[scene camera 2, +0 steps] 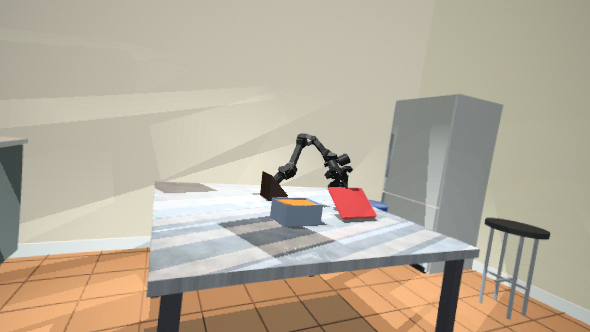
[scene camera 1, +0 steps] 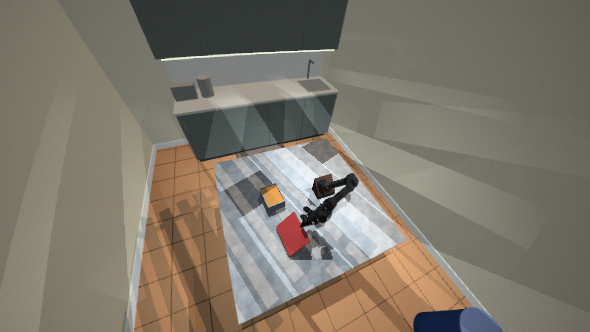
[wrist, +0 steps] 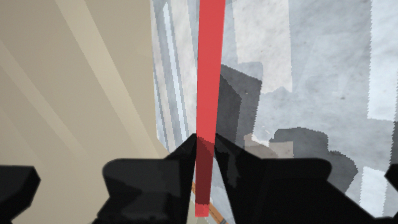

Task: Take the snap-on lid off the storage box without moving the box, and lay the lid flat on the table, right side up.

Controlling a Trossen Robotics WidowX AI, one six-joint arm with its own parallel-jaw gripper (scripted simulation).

Observation:
The gripper [wrist: 204, 137] carries a red lid [scene camera 2: 351, 203].
The red lid is seen too in scene camera 1 [scene camera 1: 294, 238].

